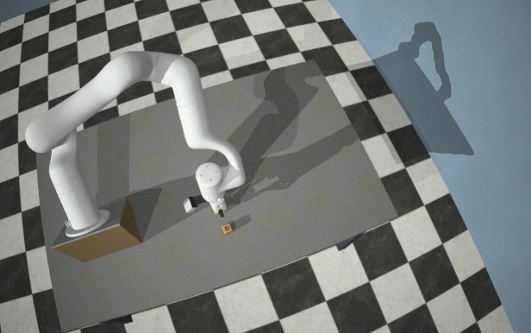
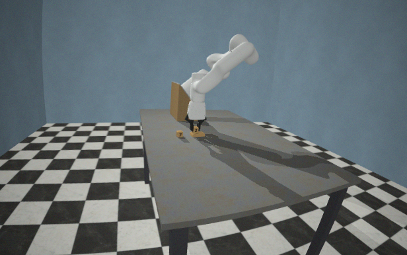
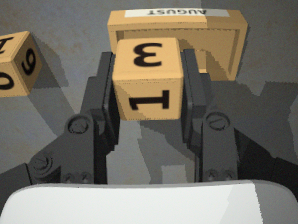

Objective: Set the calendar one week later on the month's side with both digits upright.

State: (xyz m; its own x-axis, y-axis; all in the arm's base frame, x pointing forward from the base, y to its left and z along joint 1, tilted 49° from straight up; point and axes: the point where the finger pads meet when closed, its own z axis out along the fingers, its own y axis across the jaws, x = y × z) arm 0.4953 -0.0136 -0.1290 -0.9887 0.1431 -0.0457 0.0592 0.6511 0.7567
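The tray is 20 mm to the left of my hand and 40 mm below it.
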